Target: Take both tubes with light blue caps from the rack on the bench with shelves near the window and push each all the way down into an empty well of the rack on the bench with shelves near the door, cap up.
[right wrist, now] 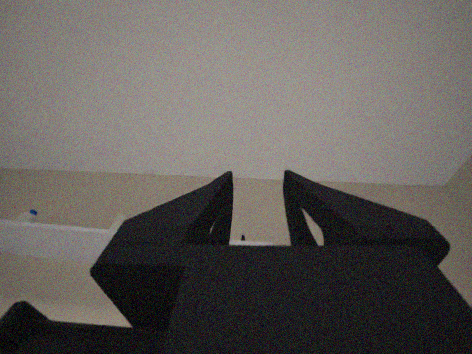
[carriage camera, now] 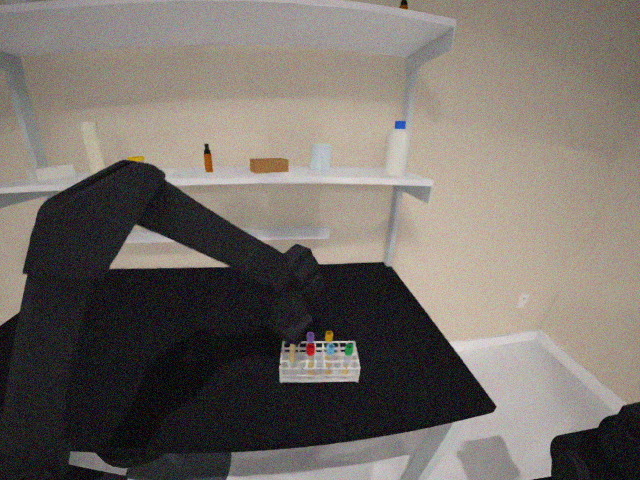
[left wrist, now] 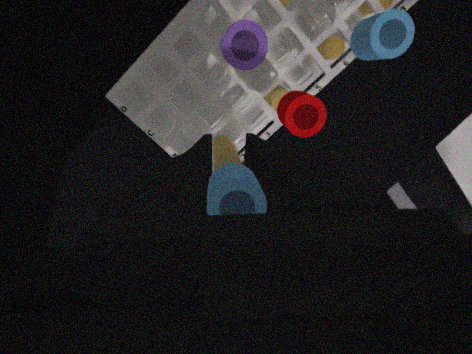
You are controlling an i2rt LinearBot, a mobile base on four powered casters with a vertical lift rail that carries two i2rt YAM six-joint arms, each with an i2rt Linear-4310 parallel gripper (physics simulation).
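Frame: origin at the left arm's base, x back, y right, z up, level; millimetres.
Seen in the pictures: left gripper, fingertip midpoint: [carriage camera: 296,341] [left wrist: 228,146]; right gripper, fingertip midpoint: [right wrist: 257,179].
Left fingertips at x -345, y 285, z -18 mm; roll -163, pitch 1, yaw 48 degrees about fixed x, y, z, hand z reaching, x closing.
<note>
Pixels of each thing's middle, then the offset from my left fingertips to it. "spot": a spot on its surface instead. Level surfaces: height alone.
- clear rack, body centre: [left wrist: 266,36] [carriage camera: 319,361] dx -18, dy +56, dz -93 mm
- tube with a light blue cap, body centre: [left wrist: 227,163] [carriage camera: 292,346] dx +8, dy -8, dz -10 mm
- tube's yellowish body, surface spot: [carriage camera: 292,353] spot: dx +17, dy -8, dz -24 mm
- light blue-capped tube, body centre: [left wrist: 339,46] [carriage camera: 329,362] dx +13, dy +80, dz -58 mm
- black bench, surface height: dz -122 mm
- white bottle, surface spot: [carriage camera: 397,152] spot: dx -409, dy +299, dz +412 mm
- brown box, surface spot: [carriage camera: 268,165] spot: dx -366, dy -120, dz +359 mm
- amber bottle, surface spot: [carriage camera: 207,161] spot: dx -371, dy -325, dz +372 mm
My left gripper [carriage camera: 293,341] [left wrist: 228,146] points down at the left end of the clear rack [carriage camera: 318,381] [left wrist: 150,95]. It is shut on a tube with a light blue cap [left wrist: 236,190], cap up; the tube's yellowish body [carriage camera: 292,353] shows below the gripper. The fingers are dark, and whether the tube's lower end is inside a well is hard to tell. Another light blue-capped tube [carriage camera: 330,349] [left wrist: 392,34] stands in the rack's front row. My right gripper [right wrist: 257,179] is slightly open with nothing between its fingers, raised away from the bench.
The rack also holds red [carriage camera: 310,349] [left wrist: 306,115], purple [carriage camera: 310,336] [left wrist: 244,45], yellow [carriage camera: 328,335] and green [carriage camera: 348,349] capped tubes. It stands on the black bench [carriage camera: 413,382]. Behind, a shelf [carriage camera: 232,179] carries a white bottle [carriage camera: 397,152], a brown box [carriage camera: 268,165] and an amber bottle [carriage camera: 207,161].
</note>
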